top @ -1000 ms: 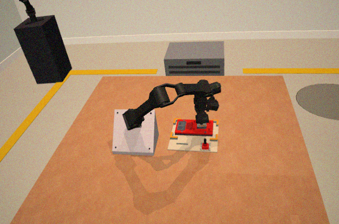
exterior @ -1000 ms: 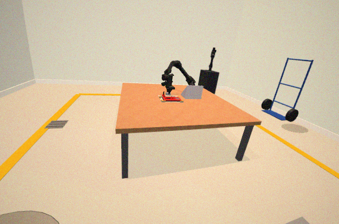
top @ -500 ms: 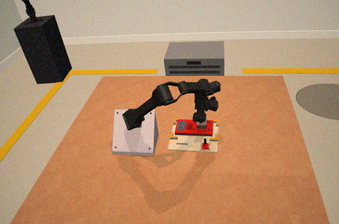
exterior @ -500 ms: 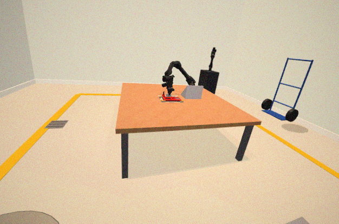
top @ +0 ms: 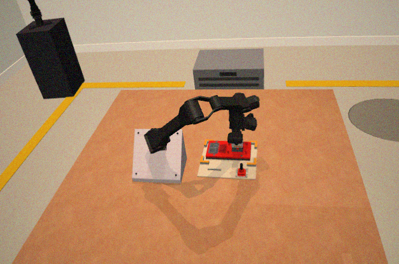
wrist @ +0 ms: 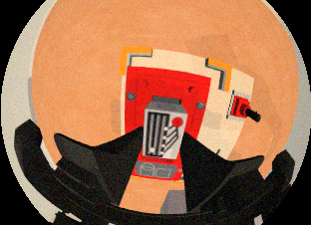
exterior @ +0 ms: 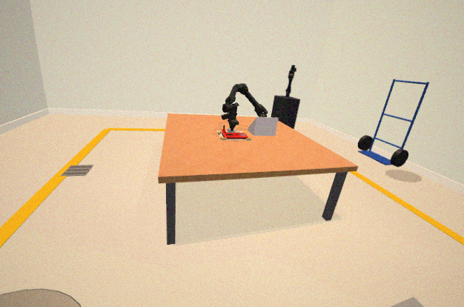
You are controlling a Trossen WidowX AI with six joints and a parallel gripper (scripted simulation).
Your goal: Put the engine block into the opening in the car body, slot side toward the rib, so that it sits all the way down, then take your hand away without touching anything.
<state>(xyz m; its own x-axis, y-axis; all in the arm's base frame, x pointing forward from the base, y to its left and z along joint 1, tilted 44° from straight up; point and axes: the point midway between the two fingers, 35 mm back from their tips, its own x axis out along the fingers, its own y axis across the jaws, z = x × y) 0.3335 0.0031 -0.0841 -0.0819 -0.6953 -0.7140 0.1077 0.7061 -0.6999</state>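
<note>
My gripper tip is now 10 mm above the grey engine block. The rest, counted from my gripper tip: cream base board (50 mm below, 30 mm to the right, 30 mm behind).
</note>
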